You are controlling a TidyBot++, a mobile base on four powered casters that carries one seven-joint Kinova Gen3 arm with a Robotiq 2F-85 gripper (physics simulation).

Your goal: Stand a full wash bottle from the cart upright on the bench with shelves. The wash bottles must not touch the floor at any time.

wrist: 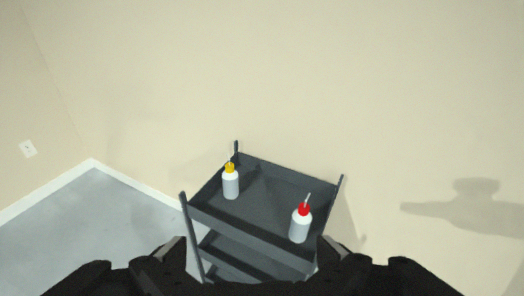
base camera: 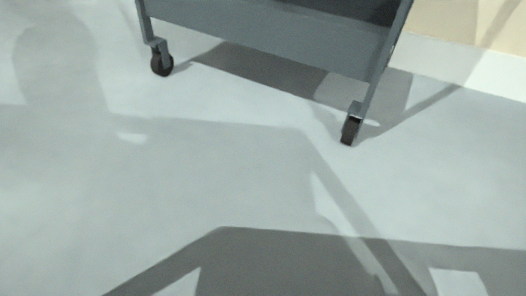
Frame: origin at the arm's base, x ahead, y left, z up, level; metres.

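Seen in the pictures: gripper, fingertip midpoint: (wrist: pixel 252 251).
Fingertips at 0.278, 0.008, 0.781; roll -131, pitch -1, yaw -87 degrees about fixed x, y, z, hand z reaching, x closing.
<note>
Pixels of each thing's top centre, then the offset from my fingertips to it, as dx, dy, dz. Level surfaces: height alone.
- white wash bottle with a yellow cap, top centre: (wrist: pixel 228 156) +0.524, +0.101, -0.341
- white wash bottle with a red cap, top centre: (wrist: pixel 307 197) +0.356, -0.144, -0.341
- grey floor at its surface level: dz -1.177
A white wash bottle with a yellow cap (wrist: pixel 230 184) stands upright on the top tray of the dark grey cart (wrist: pixel 252 231) (base camera: pixel 280 42), at the tray's left side. A white wash bottle with a red cap (wrist: pixel 300 226) stands upright at the tray's near right corner. How full the bottles are cannot be told. My gripper (wrist: pixel 252 251) is open, with its fingers wide apart at the bottom of the wrist view. It is apart from both bottles, and the cart shows beyond it between the fingers. The bench with shelves does not show in either view.
The cart has lower trays (wrist: pixel 250 255) and stands on casters (base camera: pixel 162 62) (base camera: pixel 351 131) on the grey floor (base camera: pixel 210 175) (wrist: pixel 100 220). A beige wall (wrist: pixel 300 75) with a white baseboard (base camera: pixel 495 75) is behind it. A wall outlet (wrist: pixel 28 148) is at the left.
</note>
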